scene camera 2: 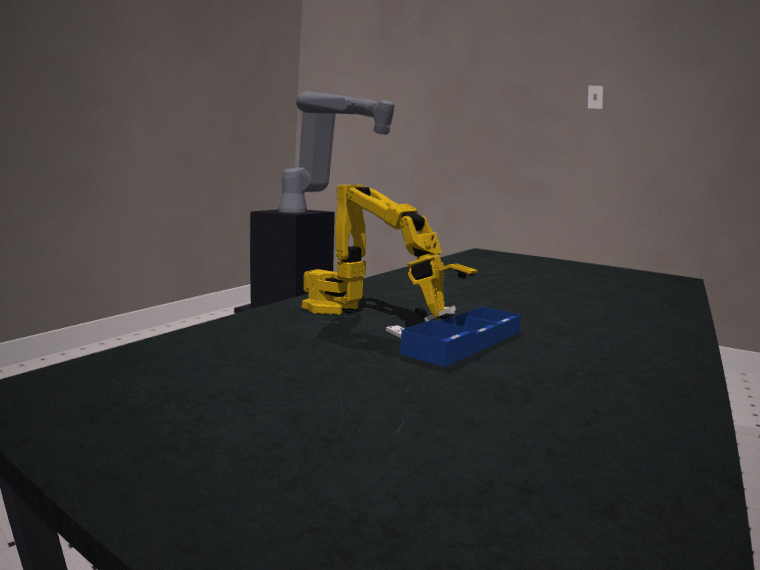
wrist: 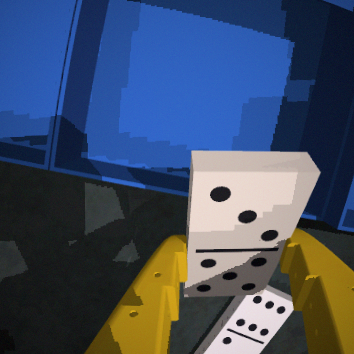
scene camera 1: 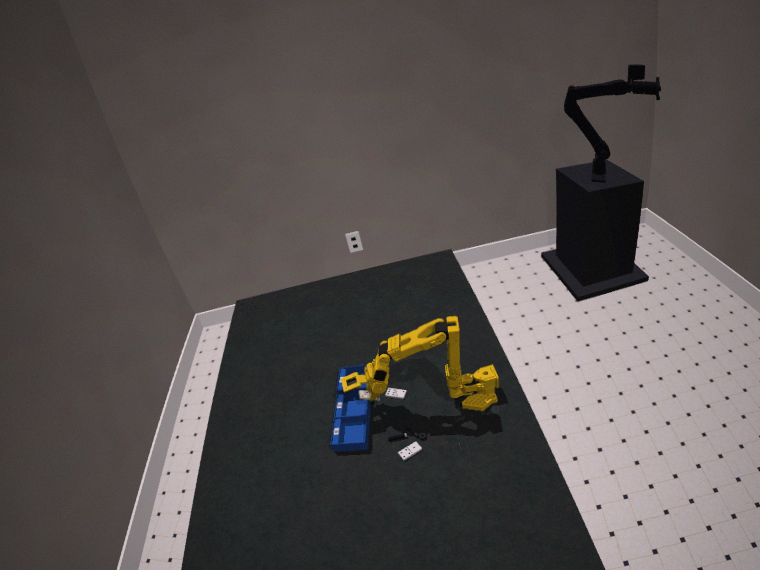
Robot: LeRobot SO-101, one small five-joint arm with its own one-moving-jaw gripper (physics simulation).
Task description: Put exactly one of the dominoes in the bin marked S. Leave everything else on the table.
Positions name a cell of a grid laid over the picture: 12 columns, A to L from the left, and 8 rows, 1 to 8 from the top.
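Observation:
What I can see is a blue three-compartment bin (scene camera 2: H5), (wrist: E3) and (scene camera 1: F7).

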